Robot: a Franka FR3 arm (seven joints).
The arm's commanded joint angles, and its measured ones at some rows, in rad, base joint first. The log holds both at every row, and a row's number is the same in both.
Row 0, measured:
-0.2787, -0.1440, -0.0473, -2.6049, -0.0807, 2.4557, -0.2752
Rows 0 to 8, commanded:
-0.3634, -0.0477, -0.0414, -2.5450, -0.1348, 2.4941, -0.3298
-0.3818, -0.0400, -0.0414, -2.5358, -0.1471, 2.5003, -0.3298
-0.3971, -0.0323, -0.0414, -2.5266, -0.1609, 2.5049, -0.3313
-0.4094, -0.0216, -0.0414, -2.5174, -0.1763, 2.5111, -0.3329
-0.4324, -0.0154, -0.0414, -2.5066, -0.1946, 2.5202, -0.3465
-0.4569, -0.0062, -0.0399, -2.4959, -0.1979, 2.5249, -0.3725
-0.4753, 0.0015, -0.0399, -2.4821, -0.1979, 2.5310, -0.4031
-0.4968, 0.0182, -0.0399, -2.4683, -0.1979, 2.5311, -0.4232
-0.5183, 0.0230, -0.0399, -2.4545, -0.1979, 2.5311, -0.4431
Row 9, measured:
-0.4446, -0.0446, -0.0477, -2.5054, -0.1818, 2.5020, -0.3706
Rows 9 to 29, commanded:
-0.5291, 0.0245, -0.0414, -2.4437, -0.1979, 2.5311, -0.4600
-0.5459, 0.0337, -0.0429, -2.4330, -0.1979, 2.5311, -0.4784
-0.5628, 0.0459, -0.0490, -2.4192, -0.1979, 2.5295, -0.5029
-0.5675, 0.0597, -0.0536, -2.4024, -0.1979, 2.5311, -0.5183
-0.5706, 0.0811, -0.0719, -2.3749, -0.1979, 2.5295, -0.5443
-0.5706, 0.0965, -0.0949, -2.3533, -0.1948, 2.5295, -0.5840
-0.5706, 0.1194, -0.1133, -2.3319, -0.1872, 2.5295, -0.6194
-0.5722, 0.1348, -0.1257, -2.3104, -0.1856, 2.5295, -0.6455
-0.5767, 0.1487, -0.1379, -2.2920, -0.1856, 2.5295, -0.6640
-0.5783, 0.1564, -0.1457, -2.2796, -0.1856, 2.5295, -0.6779
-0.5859, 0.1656, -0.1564, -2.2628, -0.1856, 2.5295, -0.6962
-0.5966, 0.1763, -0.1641, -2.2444, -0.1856, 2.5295, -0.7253
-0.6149, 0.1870, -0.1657, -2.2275, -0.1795, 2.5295, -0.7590
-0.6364, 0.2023, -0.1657, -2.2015, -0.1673, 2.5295, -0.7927
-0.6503, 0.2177, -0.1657, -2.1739, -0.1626, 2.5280, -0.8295
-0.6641, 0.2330, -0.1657, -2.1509, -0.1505, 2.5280, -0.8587
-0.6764, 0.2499, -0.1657, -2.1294, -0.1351, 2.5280, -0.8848
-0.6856, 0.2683, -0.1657, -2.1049, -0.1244, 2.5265, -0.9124
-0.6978, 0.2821, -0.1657, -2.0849, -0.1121, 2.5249, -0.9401
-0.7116, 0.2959, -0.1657, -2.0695, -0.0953, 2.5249, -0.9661
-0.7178, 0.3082, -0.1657, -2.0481, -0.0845, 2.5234, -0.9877
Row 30, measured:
-0.6831, 0.2382, -0.1761, -2.1303, -0.1362, 2.5216, -0.9027
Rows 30 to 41, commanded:
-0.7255, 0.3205, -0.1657, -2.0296, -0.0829, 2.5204, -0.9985
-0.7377, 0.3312, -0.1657, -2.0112, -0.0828, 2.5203, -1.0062
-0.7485, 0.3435, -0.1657, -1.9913, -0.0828, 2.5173, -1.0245
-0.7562, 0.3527, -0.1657, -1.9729, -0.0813, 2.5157, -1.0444
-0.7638, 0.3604, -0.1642, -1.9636, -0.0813, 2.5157, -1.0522
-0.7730, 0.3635, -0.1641, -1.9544, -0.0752, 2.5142, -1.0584
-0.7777, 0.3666, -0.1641, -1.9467, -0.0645, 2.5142, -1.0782
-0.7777, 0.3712, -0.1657, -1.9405, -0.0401, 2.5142, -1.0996
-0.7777, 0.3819, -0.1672, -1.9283, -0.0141, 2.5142, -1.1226
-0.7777, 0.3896, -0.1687, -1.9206, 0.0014, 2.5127, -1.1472
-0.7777, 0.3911, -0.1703, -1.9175, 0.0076, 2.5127, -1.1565
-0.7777, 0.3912, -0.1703, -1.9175, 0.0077, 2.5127, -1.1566
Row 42, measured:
-0.7670, 0.3613, -0.1776, -1.9563, -0.0307, 2.5210, -1.1082
